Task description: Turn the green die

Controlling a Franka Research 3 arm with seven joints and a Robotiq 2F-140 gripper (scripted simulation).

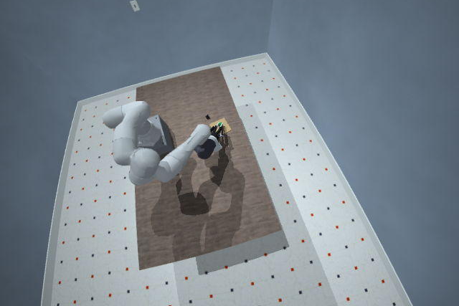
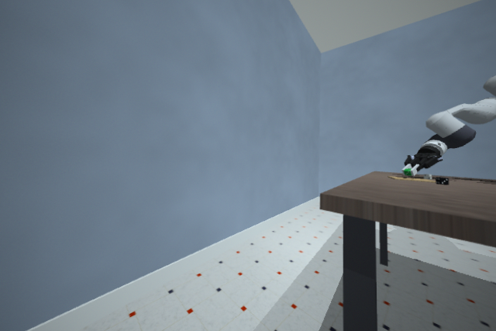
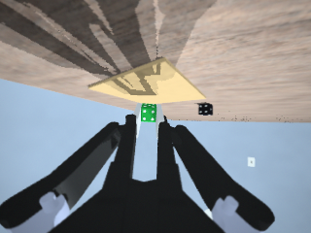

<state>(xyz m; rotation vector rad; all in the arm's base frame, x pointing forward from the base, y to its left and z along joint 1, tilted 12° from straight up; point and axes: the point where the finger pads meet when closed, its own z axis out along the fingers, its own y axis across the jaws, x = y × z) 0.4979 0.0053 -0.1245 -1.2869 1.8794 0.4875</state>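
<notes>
The tan mat is 10 mm to the left of my hand and 40 mm below it. From my hand the other things lie so: green die (10 mm ahead, 20 mm to the left, 10 mm below); then white die (60 mm behind, 160 mm to the right, 30 mm below); then black die (80 mm behind, 140 mm to the left, 30 mm below).
</notes>
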